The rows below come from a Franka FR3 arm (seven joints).
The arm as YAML. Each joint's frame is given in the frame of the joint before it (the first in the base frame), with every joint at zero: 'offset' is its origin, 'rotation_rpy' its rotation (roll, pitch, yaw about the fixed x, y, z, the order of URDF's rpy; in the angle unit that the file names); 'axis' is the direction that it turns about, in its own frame. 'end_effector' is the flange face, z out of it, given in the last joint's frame.
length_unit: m
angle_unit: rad
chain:
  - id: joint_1
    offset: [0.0, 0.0, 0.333]
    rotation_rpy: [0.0, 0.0, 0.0]
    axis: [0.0, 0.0, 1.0]
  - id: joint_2
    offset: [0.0, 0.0, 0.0]
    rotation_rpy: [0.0, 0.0, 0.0]
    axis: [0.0, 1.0, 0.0]
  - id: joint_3
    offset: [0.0, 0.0, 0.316]
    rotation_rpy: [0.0, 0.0, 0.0]
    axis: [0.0, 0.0, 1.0]
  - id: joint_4
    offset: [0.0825, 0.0, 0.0]
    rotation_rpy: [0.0, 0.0, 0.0]
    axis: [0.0, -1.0, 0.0]
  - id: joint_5
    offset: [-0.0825, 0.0, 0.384]
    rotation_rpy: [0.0, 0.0, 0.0]
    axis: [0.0, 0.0, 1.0]
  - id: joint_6
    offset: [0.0, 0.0, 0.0]
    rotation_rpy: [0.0, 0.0, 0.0]
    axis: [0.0, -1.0, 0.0]
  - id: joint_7
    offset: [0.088, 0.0, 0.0]
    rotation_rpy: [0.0, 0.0, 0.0]
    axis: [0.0, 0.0, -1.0]
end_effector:
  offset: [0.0, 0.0, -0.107]
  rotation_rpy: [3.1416, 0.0, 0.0]
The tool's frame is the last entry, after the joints.
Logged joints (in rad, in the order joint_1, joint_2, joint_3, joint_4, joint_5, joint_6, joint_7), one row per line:
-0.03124 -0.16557 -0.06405 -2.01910 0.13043 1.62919 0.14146
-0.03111 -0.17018 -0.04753 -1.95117 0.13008 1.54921 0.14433
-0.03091 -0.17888 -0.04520 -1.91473 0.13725 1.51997 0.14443
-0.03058 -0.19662 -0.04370 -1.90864 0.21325 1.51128 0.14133
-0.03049 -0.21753 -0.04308 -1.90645 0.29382 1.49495 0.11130
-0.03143 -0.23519 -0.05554 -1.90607 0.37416 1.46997 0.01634
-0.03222 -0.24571 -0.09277 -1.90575 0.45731 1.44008 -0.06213
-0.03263 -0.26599 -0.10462 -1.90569 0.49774 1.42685 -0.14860
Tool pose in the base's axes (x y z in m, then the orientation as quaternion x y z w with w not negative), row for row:
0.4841 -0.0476 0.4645 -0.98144 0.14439 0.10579 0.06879
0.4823 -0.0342 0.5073 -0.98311 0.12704 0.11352 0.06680
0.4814 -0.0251 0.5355 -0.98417 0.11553 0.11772 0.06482
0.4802 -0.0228 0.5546 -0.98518 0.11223 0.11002 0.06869
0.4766 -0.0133 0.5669 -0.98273 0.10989 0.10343 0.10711
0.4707 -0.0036 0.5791 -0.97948 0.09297 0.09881 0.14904
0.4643 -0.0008 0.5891 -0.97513 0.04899 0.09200 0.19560
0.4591 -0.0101 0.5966 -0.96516 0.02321 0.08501 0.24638
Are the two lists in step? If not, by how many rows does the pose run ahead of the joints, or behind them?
The pose runs 1 row behind the joints: the pose in row i belongs to the joints in row i - 1.
